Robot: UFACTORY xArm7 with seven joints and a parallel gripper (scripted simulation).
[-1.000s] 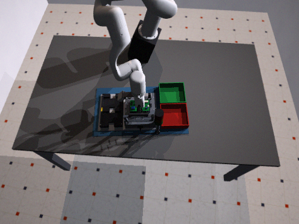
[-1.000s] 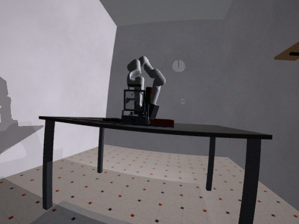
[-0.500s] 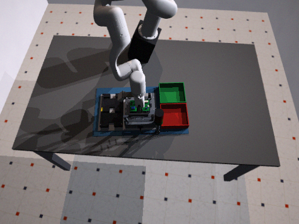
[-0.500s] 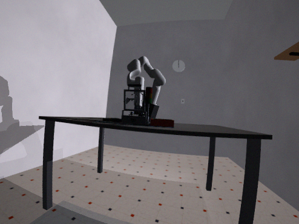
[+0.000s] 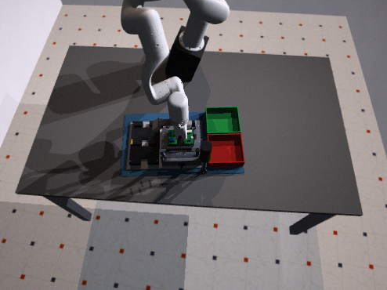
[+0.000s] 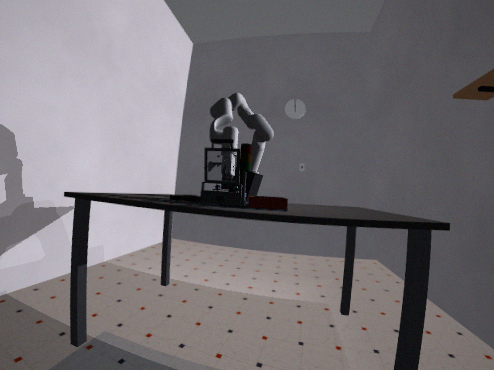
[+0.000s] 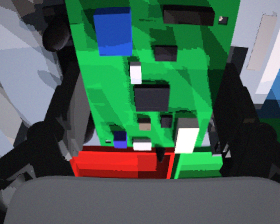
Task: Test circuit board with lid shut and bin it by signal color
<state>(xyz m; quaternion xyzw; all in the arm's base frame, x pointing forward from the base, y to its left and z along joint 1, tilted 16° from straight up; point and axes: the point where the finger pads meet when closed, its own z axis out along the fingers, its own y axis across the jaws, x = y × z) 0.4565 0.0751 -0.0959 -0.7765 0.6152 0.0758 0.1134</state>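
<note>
Right now the green circuit board is right at my hand. The rest, counted from my hand: tester lid: 12 cm ahead, 3 cm to the left, 10 cm above; then green bin: 15 cm behind, 17 cm to the left, 7 cm below; then red bin: 21 cm to the left, 7 cm below.
</note>
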